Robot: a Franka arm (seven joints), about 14 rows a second.
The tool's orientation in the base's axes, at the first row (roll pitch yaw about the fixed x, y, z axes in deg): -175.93, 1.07, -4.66
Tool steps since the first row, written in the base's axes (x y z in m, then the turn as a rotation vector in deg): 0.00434, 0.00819, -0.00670, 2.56, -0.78, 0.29; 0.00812, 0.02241, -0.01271, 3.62, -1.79, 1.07; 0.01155, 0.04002, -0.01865, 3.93, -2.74, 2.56; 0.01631, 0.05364, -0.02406, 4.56, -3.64, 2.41
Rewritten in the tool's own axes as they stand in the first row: 0.00378, -0.00802, 0.00722, 2.61, 0.54, -0.38; 0.00651, -0.02204, 0.01419, 3.73, 1.41, -1.24; 0.00861, -0.03941, 0.02134, 4.09, 2.22, -2.80; 0.01235, -0.05296, 0.02766, 4.79, 3.07, -2.72
